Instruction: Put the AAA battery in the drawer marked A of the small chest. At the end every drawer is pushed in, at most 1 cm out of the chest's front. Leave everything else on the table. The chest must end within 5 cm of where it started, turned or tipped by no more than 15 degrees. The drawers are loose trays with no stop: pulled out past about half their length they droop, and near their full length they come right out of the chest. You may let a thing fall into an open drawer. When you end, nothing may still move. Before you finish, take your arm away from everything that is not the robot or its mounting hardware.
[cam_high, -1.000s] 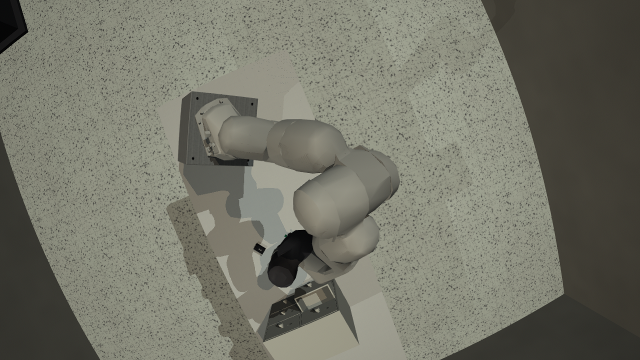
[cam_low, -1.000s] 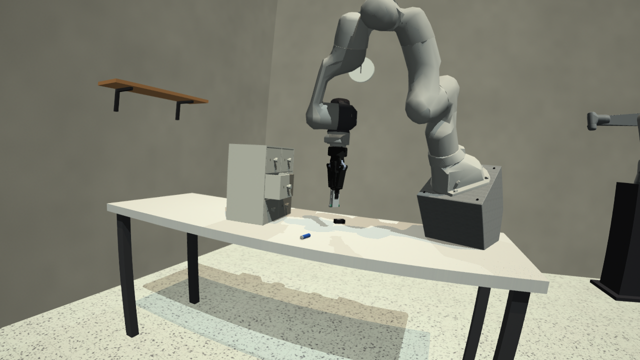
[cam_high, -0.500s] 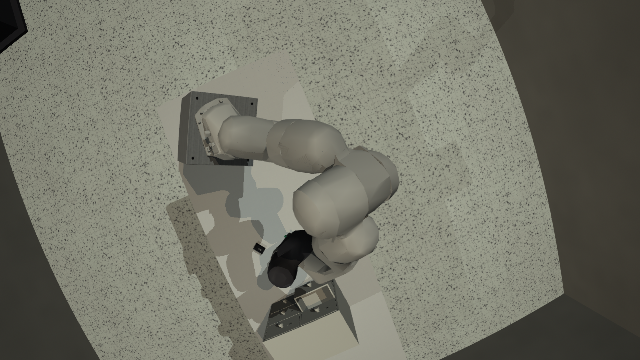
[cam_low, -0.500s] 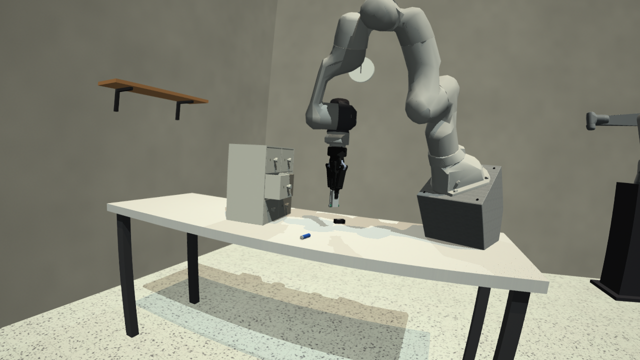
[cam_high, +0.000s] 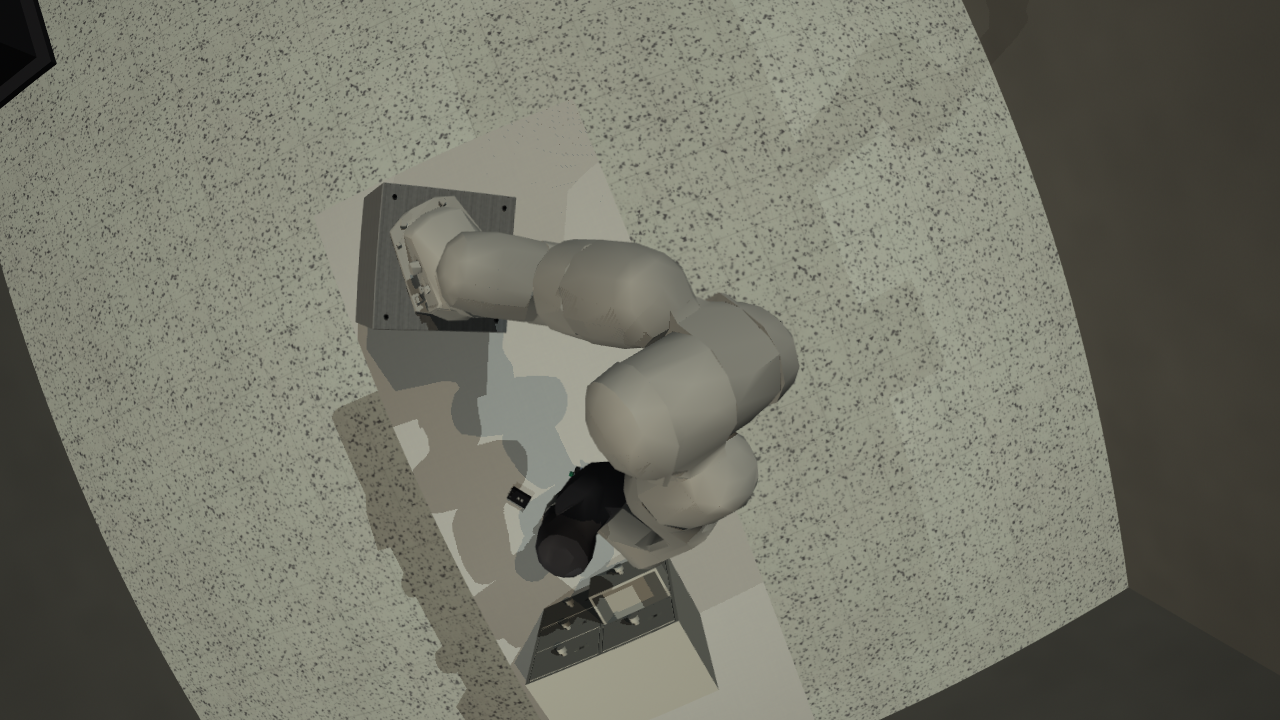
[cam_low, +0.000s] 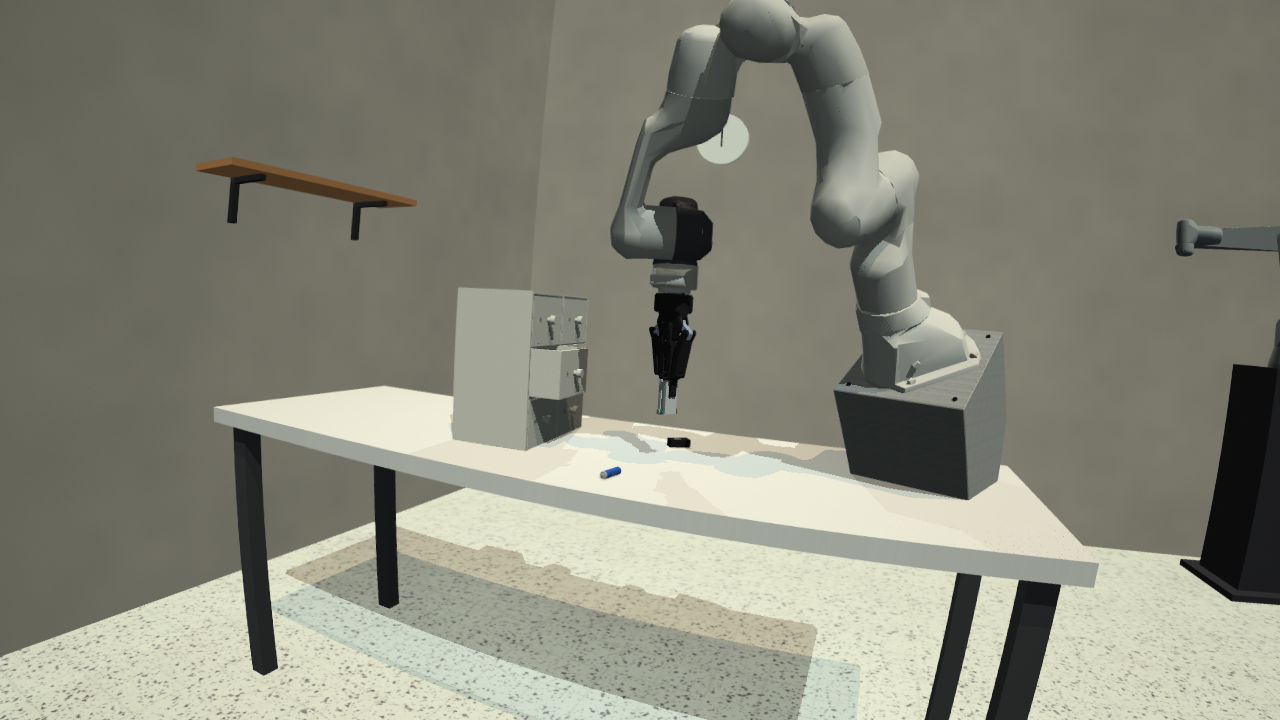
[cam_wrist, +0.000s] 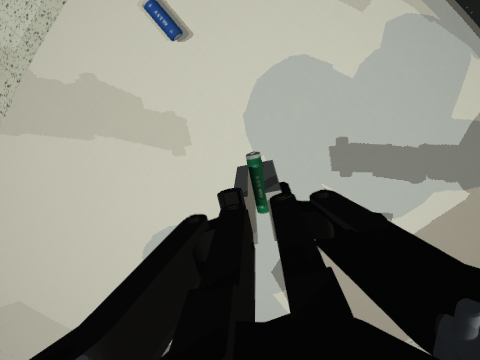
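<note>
The thin green battery lies 30 mm below my hand. Also, from my hand: thicker blue battery (160 mm to the left, 130 mm below, 50 mm ahead); small black block (170 mm to the right, 120 mm below).
</note>
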